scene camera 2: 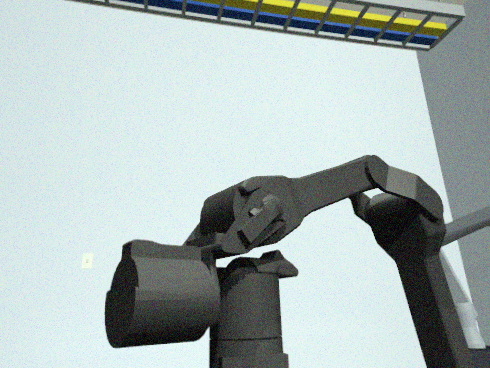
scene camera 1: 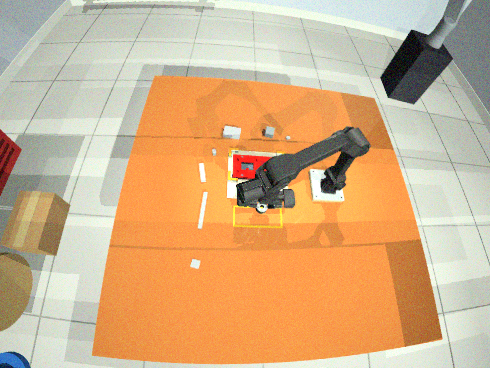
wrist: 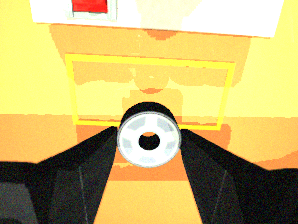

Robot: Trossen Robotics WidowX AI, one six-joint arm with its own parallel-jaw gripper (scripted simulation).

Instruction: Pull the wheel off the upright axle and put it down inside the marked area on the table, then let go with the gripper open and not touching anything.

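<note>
In the wrist view my gripper (wrist: pixel 148 133) is holding a wheel (wrist: pixel 142 151). As for scene camera 2, the wheel is out of frame there.
</note>
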